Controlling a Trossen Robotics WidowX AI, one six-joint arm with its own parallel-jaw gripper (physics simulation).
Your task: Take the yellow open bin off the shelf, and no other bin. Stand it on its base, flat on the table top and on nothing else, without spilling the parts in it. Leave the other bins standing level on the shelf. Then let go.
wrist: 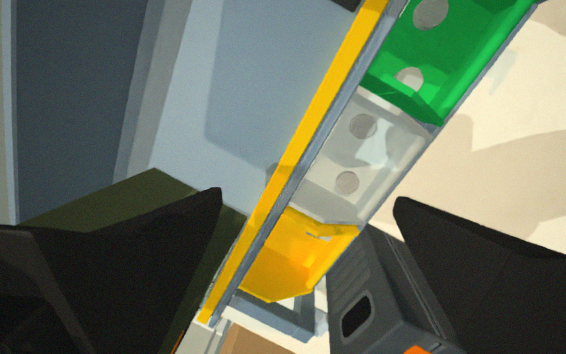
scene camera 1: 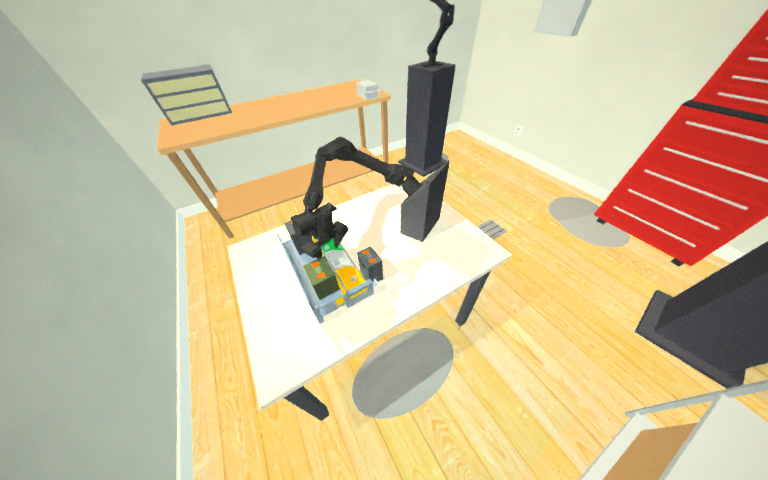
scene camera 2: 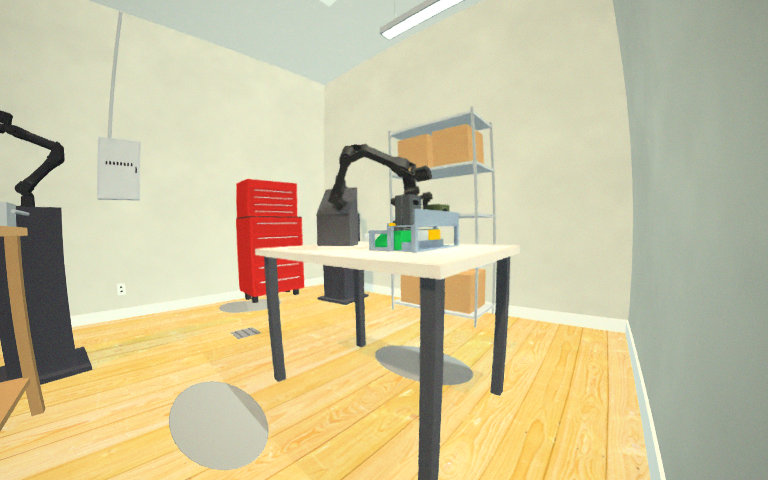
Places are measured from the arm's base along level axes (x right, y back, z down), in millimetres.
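Pixels of known places: gripper, fingertip midpoint: [wrist: 308,200] [scene camera 1: 328,254]; arm's base, link origin: [scene camera 1: 415,190] [scene camera 2: 340,205].
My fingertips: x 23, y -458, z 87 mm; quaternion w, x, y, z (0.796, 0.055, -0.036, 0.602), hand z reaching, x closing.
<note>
For each thing: its middle in the pictures, then the offset to it from my fingertips. Level surfaces: height alone.
- clear whitish bin, body centre: [wrist: 332,151] [scene camera 1: 334,264] [scene camera 2: 410,238] dx +11, dy +17, dz +95 mm
- green bin, body centre: [wrist: 412,20] [scene camera 2: 395,239] [scene camera 1: 324,248] dx +122, dy +33, dz +95 mm
- olive case, body centre: [wrist: 139,282] [scene camera 1: 321,277] [scene camera 2: 437,214] dx -89, dy -78, dz -12 mm
- dark case, body centre: [scene camera 2: 408,210] [scene camera 1: 300,235] dx +139, dy -40, dz -24 mm
- dark grey case, body centre: [wrist: 376,298] [scene camera 1: 370,266] dx -112, dy +117, dz +73 mm
- table, surface height: dz +138 mm
The yellow open bin [scene camera 1: 350,279] [wrist: 295,257] stands in the low front row of the blue-grey shelf [scene camera 1: 333,302] [scene camera 2: 436,217] [wrist: 240,90], at the end of the row. A pale part shows partly inside it. Beside it is a clear whitish bin [scene camera 1: 339,259] [wrist: 372,145], then a green bin [scene camera 1: 333,246] [scene camera 2: 402,239] [wrist: 450,60]. My gripper [scene camera 1: 328,242] [wrist: 308,200] is wide open and empty, above the shelf. In the wrist view its left finger overlaps the olive case and its right finger is on the table side. The gap between the tips is over the clear bin, near the yellow bin.
An olive case [scene camera 1: 320,278] [scene camera 2: 437,207] [wrist: 120,197] stands on the upper deck behind the yellow bin. A dark case [scene camera 2: 406,212] is at the deck's other end. A dark grey case [scene camera 1: 370,264] [wrist: 367,287] stands on the table [scene camera 1: 271,350] [scene camera 2: 362,257], close to the yellow bin's front.
</note>
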